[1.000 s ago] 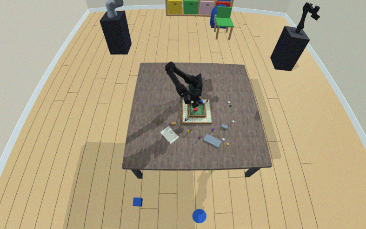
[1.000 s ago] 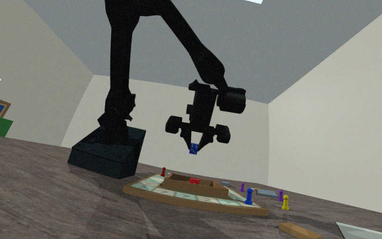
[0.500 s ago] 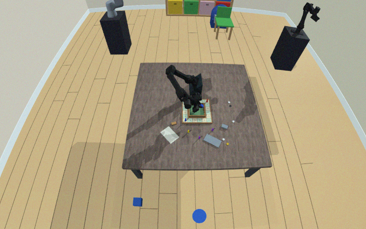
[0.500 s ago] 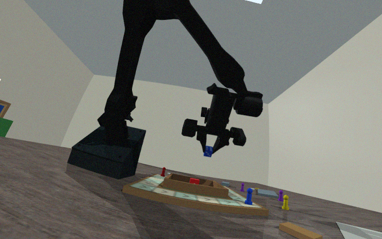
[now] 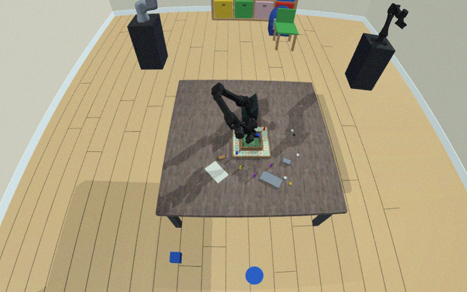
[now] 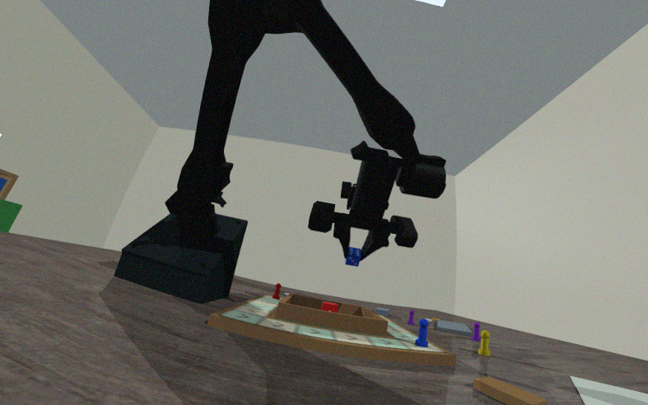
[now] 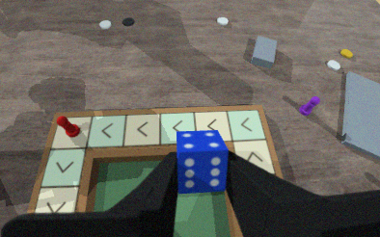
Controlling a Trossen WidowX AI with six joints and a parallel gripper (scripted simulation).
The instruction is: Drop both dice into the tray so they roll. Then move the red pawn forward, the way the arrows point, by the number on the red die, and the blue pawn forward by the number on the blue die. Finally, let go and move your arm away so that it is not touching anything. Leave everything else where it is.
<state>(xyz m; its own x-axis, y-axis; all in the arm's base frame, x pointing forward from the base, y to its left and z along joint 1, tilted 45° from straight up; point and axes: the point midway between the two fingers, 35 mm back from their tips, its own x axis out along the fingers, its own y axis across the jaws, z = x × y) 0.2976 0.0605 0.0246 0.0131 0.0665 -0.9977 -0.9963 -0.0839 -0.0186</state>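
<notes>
Right now my gripper tip is 15 cm past the red pawn, 10 cm above it and 7 cm to the right of it. From my gripper tip the other things lie so: yellow pawn 21 cm ahead, 11 cm to the right, 11 cm below; then blue pawn 14 cm to the right, 10 cm below, 9 cm ahead; then wooden block 25 cm to the right, 12 cm below, 12 cm ahead.
</notes>
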